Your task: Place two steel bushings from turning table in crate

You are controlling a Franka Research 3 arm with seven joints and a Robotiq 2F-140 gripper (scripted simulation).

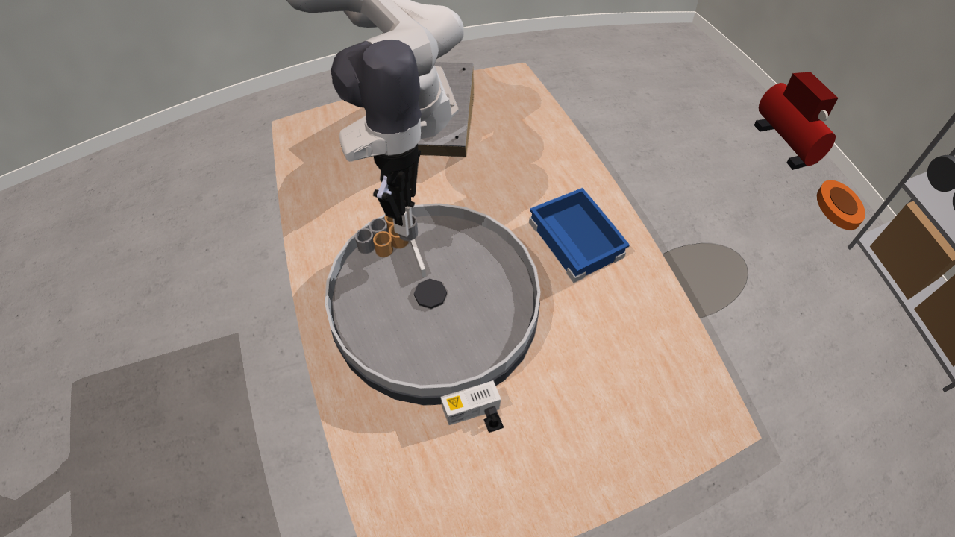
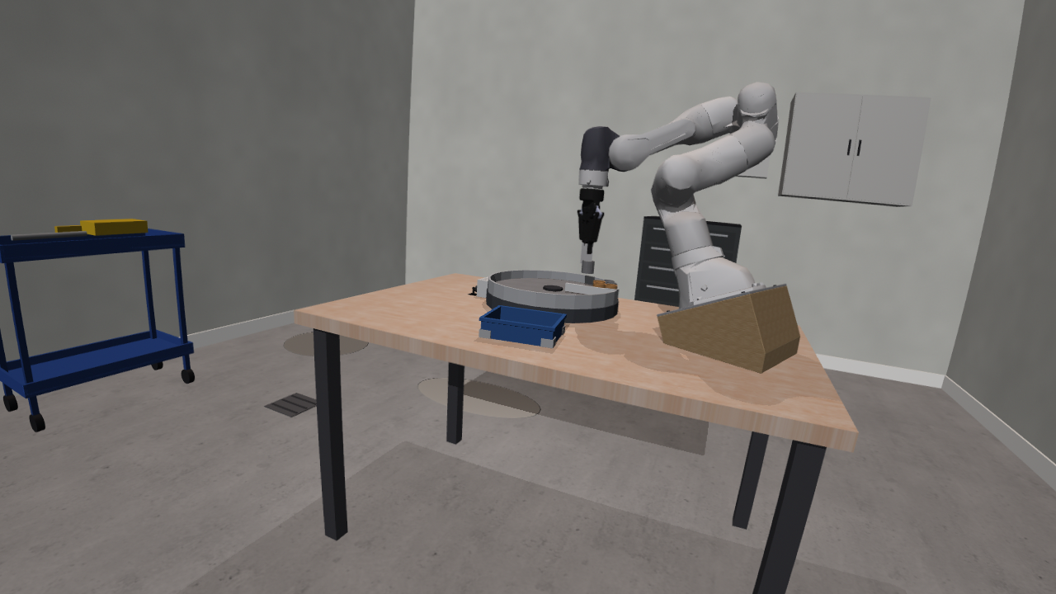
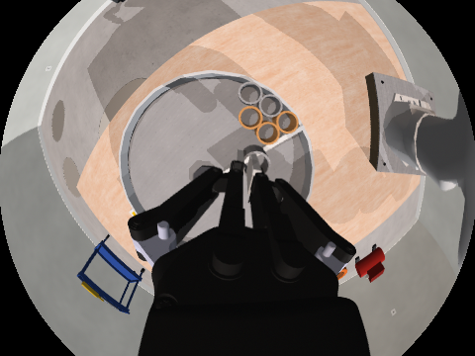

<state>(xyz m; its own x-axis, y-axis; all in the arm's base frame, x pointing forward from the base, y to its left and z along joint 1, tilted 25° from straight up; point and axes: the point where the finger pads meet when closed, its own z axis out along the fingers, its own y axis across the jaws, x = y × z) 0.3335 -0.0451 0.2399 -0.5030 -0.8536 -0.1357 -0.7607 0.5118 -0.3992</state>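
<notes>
My hand is 3 cm past the blue crate, 38 cm to the right of it and 16 cm above it. Round my hand: round grey turning table (9 cm ahead, 4 cm to the left, 13 cm below).
</notes>
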